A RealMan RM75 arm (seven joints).
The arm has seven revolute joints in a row. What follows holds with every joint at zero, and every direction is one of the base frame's. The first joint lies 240.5 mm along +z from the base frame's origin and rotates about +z. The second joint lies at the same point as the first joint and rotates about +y. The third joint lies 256 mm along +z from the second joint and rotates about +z. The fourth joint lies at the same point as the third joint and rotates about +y. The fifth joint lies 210 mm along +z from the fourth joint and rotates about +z. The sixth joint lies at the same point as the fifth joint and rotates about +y. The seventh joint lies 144 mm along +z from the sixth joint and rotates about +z. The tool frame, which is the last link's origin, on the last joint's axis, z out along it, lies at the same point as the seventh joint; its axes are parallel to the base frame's.
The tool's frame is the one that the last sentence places.
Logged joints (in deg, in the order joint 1, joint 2, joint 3, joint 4, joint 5, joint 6, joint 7), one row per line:
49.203, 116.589, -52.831, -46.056, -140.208, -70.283, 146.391
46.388, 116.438, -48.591, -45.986, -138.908, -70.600, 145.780
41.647, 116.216, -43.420, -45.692, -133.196, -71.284, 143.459
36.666, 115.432, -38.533, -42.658, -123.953, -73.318, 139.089
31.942, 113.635, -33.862, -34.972, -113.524, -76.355, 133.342
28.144, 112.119, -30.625, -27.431, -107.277, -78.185, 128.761
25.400, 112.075, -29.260, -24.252, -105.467, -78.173, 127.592
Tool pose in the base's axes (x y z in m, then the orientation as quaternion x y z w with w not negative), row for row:
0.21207, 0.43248, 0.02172, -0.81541, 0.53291, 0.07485, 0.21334
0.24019, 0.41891, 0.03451, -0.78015, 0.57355, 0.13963, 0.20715
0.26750, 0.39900, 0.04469, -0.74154, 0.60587, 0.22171, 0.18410
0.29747, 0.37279, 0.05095, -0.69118, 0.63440, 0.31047, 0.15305
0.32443, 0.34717, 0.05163, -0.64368, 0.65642, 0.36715, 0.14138
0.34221, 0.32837, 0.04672, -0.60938, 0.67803, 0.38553, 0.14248
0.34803, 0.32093, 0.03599, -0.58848, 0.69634, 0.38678, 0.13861
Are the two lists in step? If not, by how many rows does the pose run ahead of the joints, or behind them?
The pose runs 1 row ahead of the joints: the pose in row i belongs to the joints in row i + 1.
